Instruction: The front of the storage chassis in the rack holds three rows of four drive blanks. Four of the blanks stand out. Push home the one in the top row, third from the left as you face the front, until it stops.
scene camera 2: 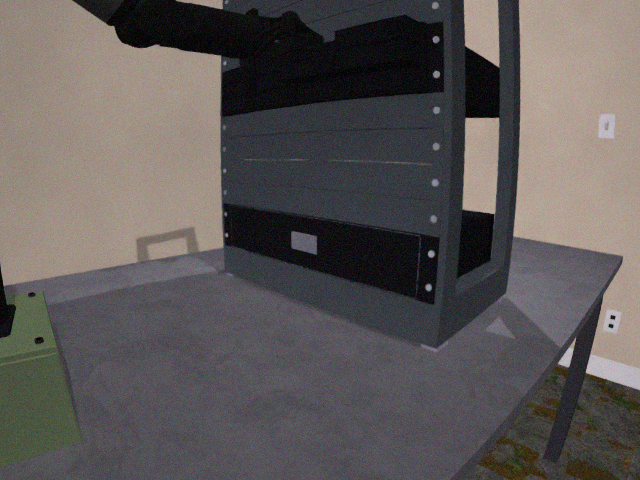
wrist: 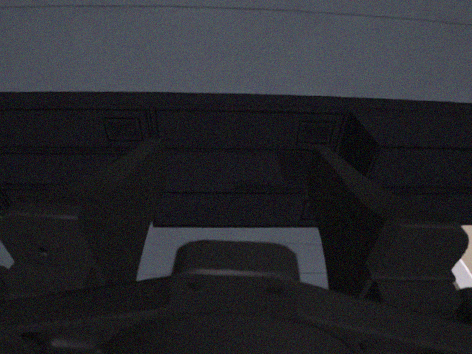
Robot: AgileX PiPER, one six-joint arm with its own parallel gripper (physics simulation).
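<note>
The black storage chassis sits in the rack's upper part. In the wrist view a top-row blank lies between my fingertips; its face looks about level with the blank to its left. The blank to its right stands out and shows its dark side face. It also shows in the scene view as a raised block. My gripper is open, with its fingertips at the chassis front and nothing held. Contact and the exact column are too dark to tell.
The grey rack stands on the grey table. Grey panels lie above and below the chassis. A black unit with a light label sits low in the rack. A green box stands at the left.
</note>
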